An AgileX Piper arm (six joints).
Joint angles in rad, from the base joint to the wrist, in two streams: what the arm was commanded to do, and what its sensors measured. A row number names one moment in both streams.
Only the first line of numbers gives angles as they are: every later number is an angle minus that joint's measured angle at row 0.
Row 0, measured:
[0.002, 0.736, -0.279, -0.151, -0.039, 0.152]
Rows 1 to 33, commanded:
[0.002, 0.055, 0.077, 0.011, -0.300, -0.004]
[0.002, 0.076, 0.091, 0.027, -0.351, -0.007]
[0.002, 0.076, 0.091, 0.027, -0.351, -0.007]
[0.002, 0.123, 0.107, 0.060, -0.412, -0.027]
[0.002, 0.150, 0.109, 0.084, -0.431, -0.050]
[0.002, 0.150, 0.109, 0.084, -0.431, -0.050]
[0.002, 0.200, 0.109, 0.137, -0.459, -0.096]
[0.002, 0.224, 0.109, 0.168, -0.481, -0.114]
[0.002, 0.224, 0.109, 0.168, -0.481, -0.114]
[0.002, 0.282, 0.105, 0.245, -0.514, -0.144]
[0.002, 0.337, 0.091, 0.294, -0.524, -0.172]
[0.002, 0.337, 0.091, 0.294, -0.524, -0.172]
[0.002, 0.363, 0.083, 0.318, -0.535, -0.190]
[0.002, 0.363, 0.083, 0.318, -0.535, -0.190]
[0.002, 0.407, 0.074, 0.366, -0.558, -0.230]
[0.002, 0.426, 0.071, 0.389, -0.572, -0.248]
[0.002, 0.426, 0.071, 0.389, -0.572, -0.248]
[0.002, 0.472, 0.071, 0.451, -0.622, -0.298]
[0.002, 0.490, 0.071, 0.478, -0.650, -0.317]
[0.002, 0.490, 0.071, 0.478, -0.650, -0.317]
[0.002, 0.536, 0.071, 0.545, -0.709, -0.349]
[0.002, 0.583, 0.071, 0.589, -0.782, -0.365]
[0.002, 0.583, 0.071, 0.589, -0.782, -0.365]
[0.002, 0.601, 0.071, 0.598, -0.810, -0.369]
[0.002, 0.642, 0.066, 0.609, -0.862, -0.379]
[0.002, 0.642, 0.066, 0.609, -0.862, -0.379]
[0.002, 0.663, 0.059, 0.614, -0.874, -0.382]
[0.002, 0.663, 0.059, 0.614, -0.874, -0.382]
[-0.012, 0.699, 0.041, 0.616, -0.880, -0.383]
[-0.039, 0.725, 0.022, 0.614, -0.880, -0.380]
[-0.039, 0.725, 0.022, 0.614, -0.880, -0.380]
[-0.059, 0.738, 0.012, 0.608, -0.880, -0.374]
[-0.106, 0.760, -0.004, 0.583, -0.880, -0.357]
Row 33, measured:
[-0.054, 0.736, 0.025, 0.605, -0.855, -0.372]
